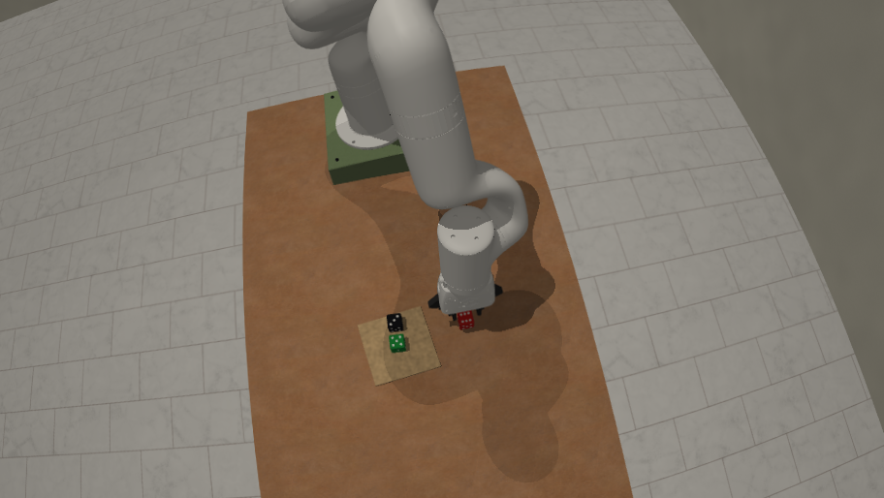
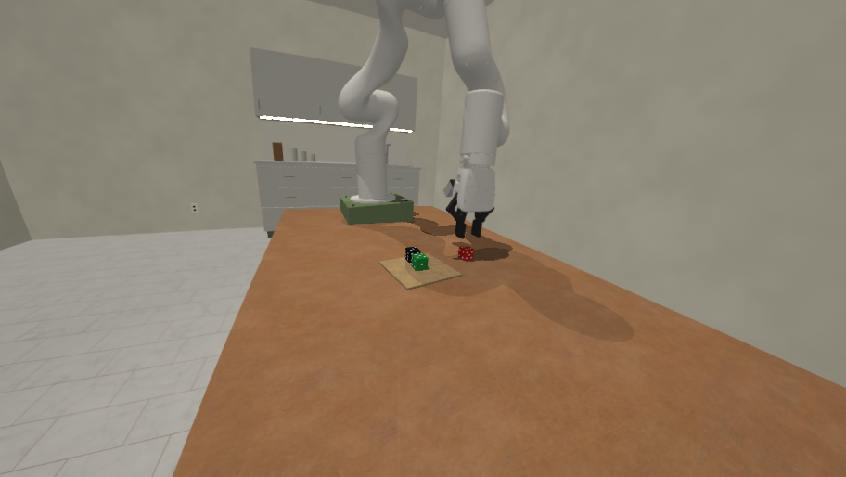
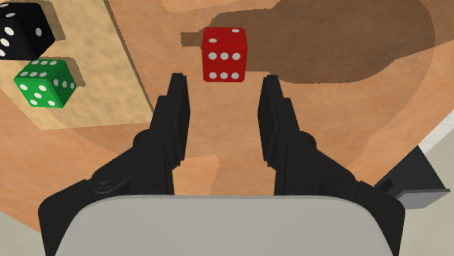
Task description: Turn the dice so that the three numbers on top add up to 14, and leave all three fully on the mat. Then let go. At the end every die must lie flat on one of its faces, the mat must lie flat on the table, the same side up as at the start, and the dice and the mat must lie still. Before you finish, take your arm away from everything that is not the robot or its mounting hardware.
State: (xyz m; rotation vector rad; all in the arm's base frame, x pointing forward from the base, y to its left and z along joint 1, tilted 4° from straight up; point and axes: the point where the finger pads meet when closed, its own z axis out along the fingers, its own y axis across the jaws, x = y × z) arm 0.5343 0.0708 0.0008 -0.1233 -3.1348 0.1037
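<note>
The red die is 6 cm below my hand. Also, from my hand: black die 14 cm to the right, 6 cm below, 3 cm behind; green die 15 cm to the right, 6 cm below, 1 cm ahead; tan square mat 15 cm to the right, 8 cm below, 1 cm ahead.
</note>
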